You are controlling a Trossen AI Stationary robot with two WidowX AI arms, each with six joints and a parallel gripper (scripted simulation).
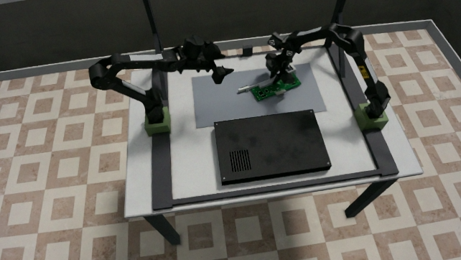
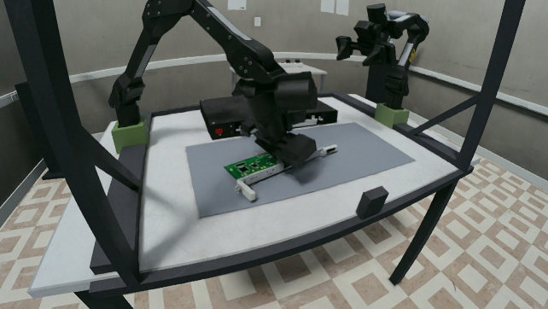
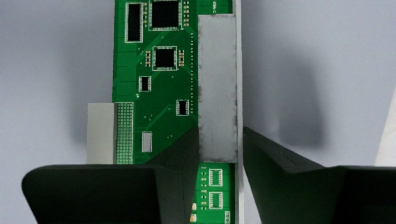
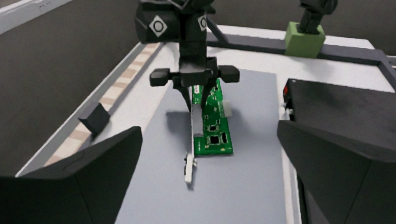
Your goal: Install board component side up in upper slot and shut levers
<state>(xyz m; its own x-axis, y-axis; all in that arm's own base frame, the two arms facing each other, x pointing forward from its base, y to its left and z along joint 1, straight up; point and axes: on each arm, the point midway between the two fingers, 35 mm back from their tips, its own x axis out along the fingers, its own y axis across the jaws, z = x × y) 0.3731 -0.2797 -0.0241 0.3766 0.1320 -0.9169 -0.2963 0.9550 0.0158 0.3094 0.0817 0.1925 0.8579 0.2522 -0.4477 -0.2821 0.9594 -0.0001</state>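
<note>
My left hand is 90 mm to the left of the grey mat, 60 mm short of it and 60 mm above it. Also, from my left hand: black enclosure: 330 mm ahead, 50 mm to the right, 20 mm below.
</note>
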